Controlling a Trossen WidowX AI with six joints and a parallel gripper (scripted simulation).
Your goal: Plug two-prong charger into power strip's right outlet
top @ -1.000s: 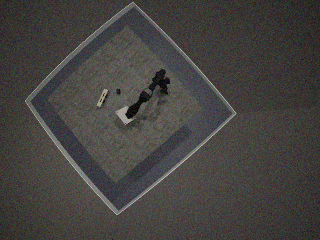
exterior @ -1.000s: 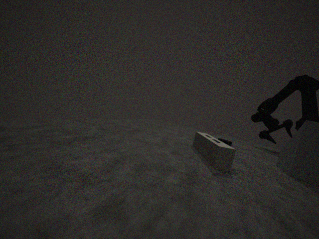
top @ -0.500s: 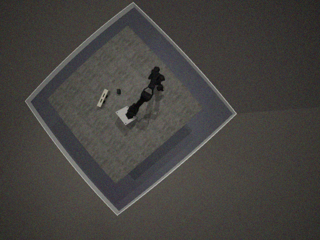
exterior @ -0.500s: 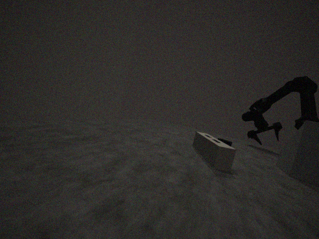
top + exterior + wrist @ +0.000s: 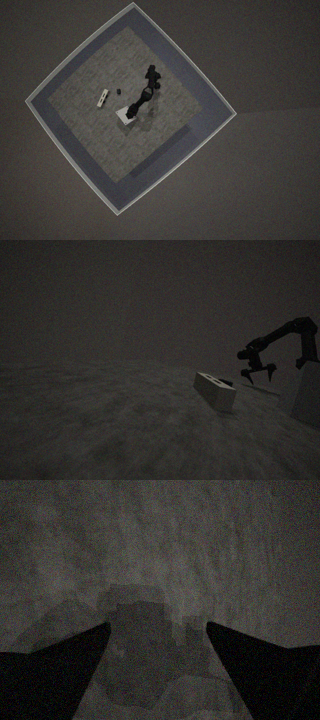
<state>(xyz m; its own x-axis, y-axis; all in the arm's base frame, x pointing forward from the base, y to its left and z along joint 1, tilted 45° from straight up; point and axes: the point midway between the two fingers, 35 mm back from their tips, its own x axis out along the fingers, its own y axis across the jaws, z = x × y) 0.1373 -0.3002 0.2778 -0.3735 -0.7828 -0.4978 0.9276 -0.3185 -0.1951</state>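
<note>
My gripper tip is now 19 cm short of the two-prong charger, 38 cm to the right of it and 1 cm above it.
</note>
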